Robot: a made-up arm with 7 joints.
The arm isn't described. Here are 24 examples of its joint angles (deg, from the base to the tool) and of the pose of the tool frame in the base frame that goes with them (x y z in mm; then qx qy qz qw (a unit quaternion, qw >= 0)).
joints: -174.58 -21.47 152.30 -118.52 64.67 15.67 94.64
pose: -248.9 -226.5 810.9 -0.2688 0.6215 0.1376 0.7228
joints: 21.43 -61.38 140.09 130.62 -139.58 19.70 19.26
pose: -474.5 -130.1 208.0 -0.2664 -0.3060 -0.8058 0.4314
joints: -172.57 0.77 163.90 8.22 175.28 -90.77 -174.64
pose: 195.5 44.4 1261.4 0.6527 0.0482 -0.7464 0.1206
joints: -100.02 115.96 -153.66 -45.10 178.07 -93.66 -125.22
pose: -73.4 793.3 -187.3 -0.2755 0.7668 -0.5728 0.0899
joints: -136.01 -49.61 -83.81 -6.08 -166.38 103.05 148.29
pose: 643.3 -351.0 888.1 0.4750 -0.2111 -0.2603 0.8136
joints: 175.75 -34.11 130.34 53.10 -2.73 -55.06 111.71
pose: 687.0 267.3 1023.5 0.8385 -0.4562 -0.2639 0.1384
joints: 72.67 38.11 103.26 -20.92 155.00 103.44 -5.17
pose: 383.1 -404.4 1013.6 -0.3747 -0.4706 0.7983 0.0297
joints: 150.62 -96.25 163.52 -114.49 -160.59 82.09 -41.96
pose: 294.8 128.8 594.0 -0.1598 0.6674 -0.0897 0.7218
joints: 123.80 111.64 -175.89 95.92 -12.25 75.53 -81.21
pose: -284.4 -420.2 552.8 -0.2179 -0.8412 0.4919 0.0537
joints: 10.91 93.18 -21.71 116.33 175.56 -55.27 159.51
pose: 265.3 61.3 1.7 0.6792 -0.0979 0.7180 0.1168
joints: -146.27 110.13 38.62 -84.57 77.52 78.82 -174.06
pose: -682.0 338.5 498.4 0.3406 -0.8298 0.4156 0.1505
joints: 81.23 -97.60 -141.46 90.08 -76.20 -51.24 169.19
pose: 288.7 622.4 -13.8 0.0840 -0.6868 0.1531 0.7055
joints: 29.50 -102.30 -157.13 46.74 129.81 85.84 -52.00
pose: -659.0 592.5 16.2 0.8700 -0.0828 0.2055 0.4404
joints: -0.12 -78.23 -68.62 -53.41 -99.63 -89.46 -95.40
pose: -792.7 -334.6 567.4 -0.9463 0.2909 0.0684 0.1235
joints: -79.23 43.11 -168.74 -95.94 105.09 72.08 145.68
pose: 57.9 656.7 415.2 0.1287 0.4760 -0.0779 0.8665
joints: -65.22 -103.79 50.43 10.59 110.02 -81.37 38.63
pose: -384.1 -890.4 288.8 -0.2939 0.9288 0.0084 0.2257
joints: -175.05 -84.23 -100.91 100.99 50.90 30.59 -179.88
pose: 396.6 -508.5 371.6 -0.5772 0.5117 0.0658 0.6330
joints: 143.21 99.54 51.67 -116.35 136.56 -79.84 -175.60
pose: -214.6 -606.4 428.9 -0.2279 0.5339 0.7682 0.2699
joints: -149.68 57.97 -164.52 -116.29 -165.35 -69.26 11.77
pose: -546.3 412.0 250.9 0.2742 0.5274 -0.0096 0.8041
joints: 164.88 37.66 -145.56 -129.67 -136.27 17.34 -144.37
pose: -426.4 132.7 341.4 0.1665 0.2249 -0.8095 0.5161
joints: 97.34 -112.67 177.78 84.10 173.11 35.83 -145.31
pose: 56.3 482.9 -381.5 0.1541 0.0573 -0.5665 0.8075
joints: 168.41 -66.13 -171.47 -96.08 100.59 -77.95 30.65
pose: 322.4 278.5 911.1 0.2158 -0.7228 0.6435 0.1300
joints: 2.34 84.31 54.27 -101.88 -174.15 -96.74 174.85
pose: 650.9 240.7 646.2 0.7115 -0.3309 -0.5691 0.2457
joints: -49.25 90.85 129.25 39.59 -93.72 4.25 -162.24
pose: 848.3 574.2 538.9 -0.2202 -0.7855 0.2917 0.4994
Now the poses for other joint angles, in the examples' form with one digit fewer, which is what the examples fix.
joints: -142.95 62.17 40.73 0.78 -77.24 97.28 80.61
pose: -737 475 667 -0.014 0.343 0.430 0.835
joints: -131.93 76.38 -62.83 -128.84 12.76 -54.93 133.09
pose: 77 290 521 -0.513 0.434 0.715 0.196
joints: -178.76 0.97 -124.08 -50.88 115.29 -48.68 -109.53
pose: -117 342 1257 0.682 -0.609 0.069 0.399
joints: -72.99 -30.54 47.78 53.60 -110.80 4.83 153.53
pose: 246 -302 1254 0.955 -0.050 -0.292 0.030
